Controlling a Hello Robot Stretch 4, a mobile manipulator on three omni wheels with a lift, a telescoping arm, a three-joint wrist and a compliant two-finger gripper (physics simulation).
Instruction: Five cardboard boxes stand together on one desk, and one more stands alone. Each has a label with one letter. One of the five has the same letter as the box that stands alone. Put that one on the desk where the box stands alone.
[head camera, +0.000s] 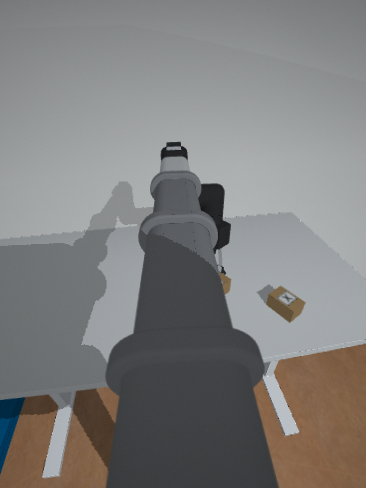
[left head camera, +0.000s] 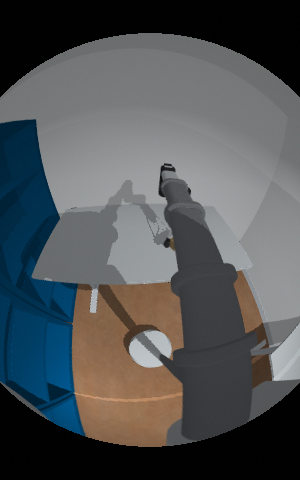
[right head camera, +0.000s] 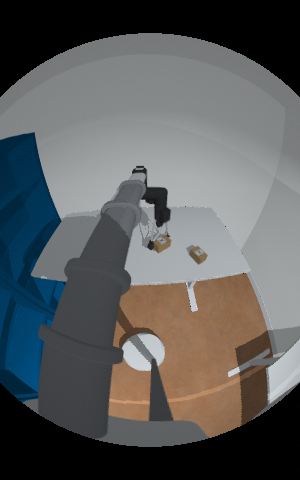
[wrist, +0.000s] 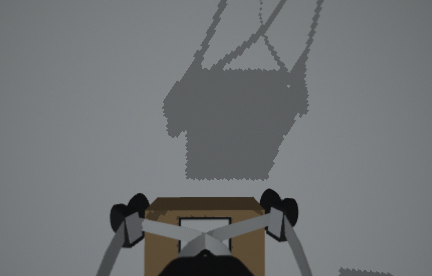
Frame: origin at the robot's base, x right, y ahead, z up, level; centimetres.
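Seen in the pictures: gripper, fingertip midpoint: (wrist: 205, 207); robot's base, origin of the base link: (left head camera: 149, 347) (right head camera: 143, 350).
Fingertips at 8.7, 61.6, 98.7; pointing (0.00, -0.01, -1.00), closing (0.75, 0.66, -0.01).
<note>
Offsets run from my fingertips to a thing's middle, as dx, dy, dz. Level surfaces: height alone.
A cardboard box labelled X @[+23.9, -4.3, -3.9] (head camera: 287, 301) (right head camera: 198, 254) stands alone on the white desk @[dz -6.5] (head camera: 320, 280) (right head camera: 220, 230), right of the gripper. My gripper (right head camera: 159, 240) (wrist: 205, 207) is shut on another cardboard box @[+1.4, -1.6, +2.1] (right head camera: 163, 244) (wrist: 165, 235), one finger at each side. In the right head view this box's small label looks like an X; in the wrist view the gripper covers much of the label. The held box is above the desk, with its shadow apart from it. In the head view and left head view the arm hides most of it. The group of five does not show.
The arm (head camera: 182, 300) (left head camera: 207, 300) (right head camera: 90, 300) reaches over the desk. A grey wall (head camera: 180, 90) stands behind the desk. Blue shelving (left head camera: 30, 240) (right head camera: 20, 225) is at the left. A white round object (left head camera: 150, 348) (right head camera: 144, 351) is on the brown floor before the desk.
</note>
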